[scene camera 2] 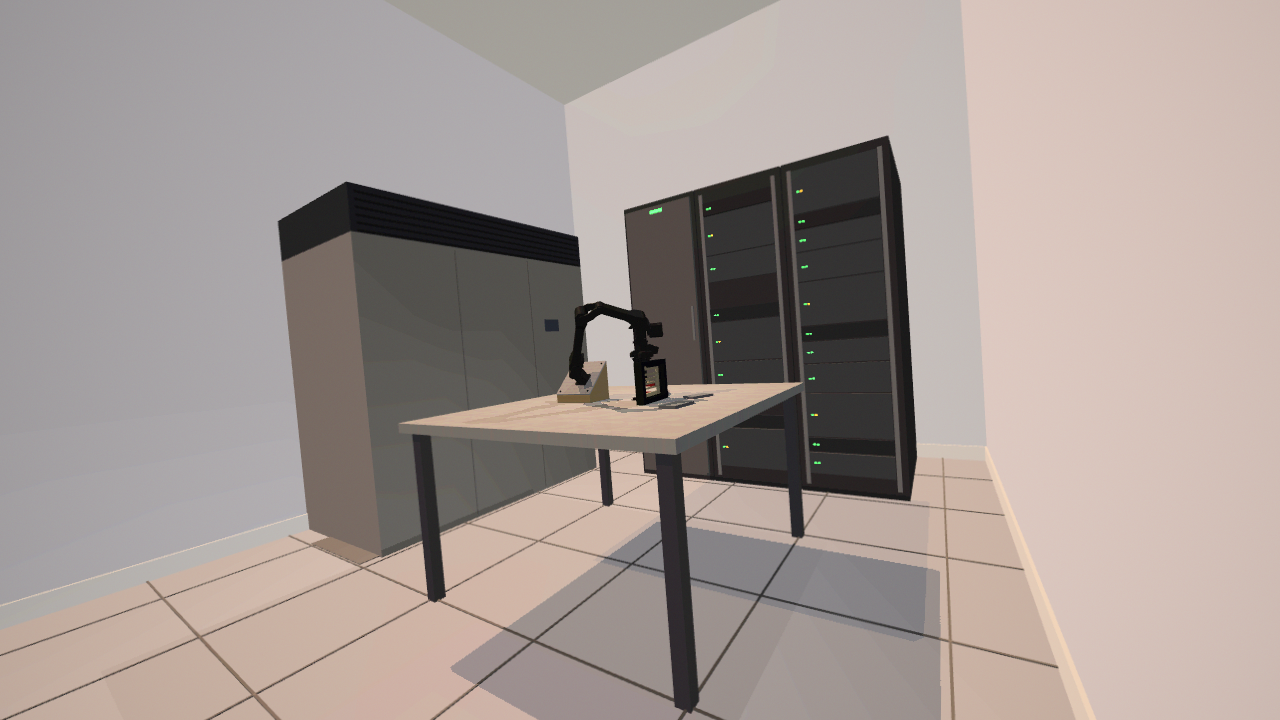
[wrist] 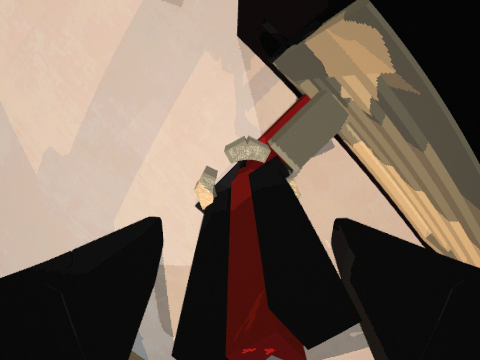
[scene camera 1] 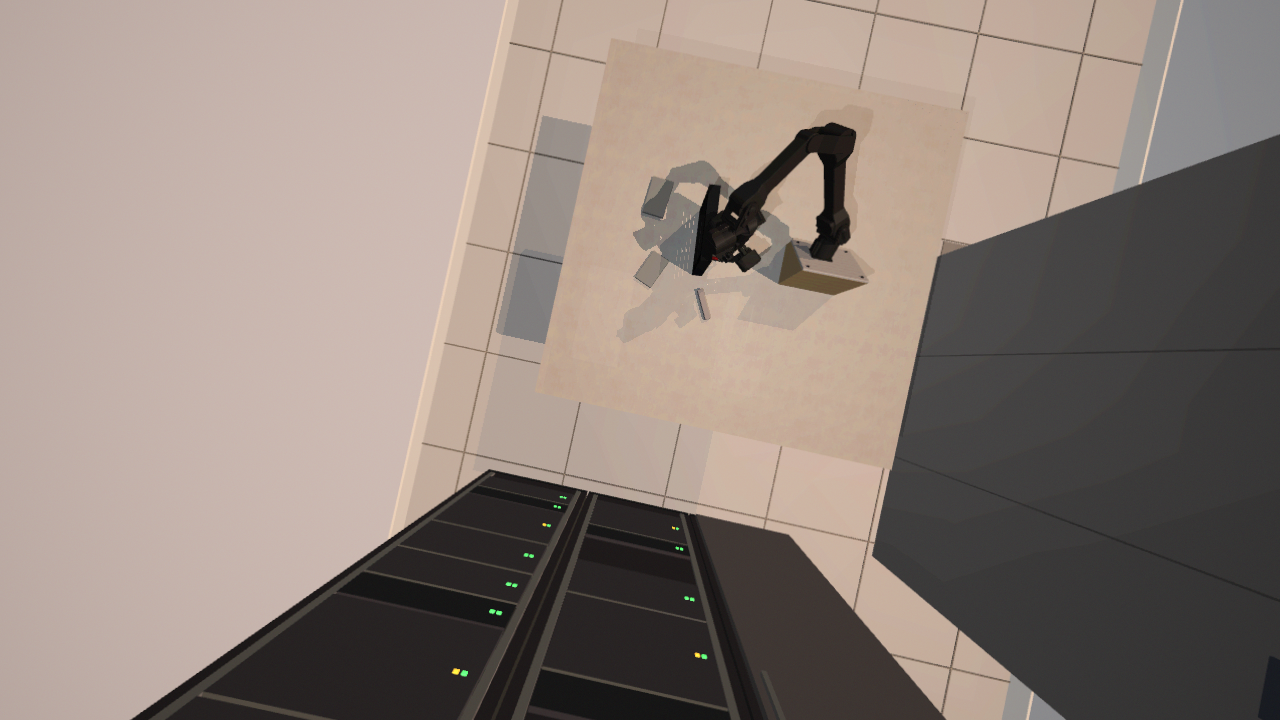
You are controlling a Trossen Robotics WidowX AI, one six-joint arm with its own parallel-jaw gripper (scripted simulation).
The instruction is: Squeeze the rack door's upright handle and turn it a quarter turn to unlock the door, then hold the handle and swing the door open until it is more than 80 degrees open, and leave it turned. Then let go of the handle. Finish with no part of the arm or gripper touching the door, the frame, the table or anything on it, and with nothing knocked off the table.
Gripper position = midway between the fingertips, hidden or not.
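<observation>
There's a tan slatted door [wrist: 357, 80] that you can see here. As for the gripper [scene camera 1: 727, 250], it's open and holding nothing, and the wrist view has the gripper [wrist: 248, 231] too.
</observation>
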